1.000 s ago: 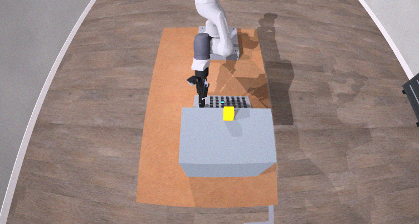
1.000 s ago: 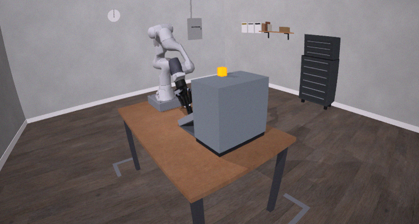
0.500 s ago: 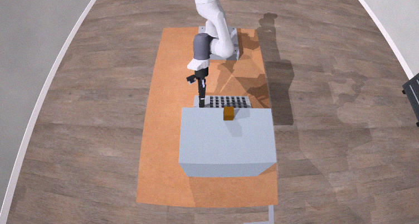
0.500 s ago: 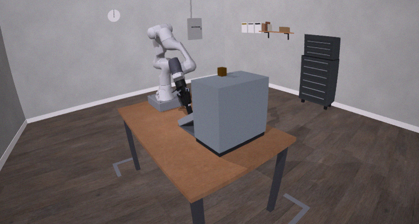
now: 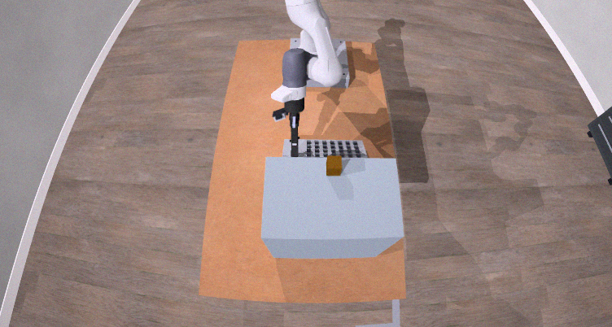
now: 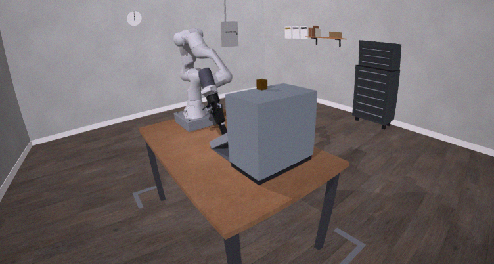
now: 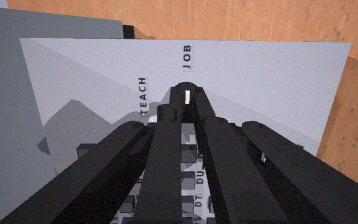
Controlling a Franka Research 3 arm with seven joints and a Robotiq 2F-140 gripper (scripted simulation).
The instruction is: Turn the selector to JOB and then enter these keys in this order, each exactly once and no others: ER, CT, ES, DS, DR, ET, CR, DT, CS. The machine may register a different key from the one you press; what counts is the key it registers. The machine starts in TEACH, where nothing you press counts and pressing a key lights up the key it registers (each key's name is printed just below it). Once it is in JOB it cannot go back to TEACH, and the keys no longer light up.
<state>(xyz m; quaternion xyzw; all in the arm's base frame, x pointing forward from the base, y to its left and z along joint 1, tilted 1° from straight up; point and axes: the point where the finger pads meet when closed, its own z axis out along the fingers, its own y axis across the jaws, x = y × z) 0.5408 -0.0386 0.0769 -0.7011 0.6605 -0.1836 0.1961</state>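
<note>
The selector knob lies 2 cm below my hand and 1 cm ahead of it. The rest, counted from my hand: keypad (11 cm to the left, 7 cm below, 3 cm ahead); then key (12 cm to the left, 5 cm below, 2 cm behind).
</note>
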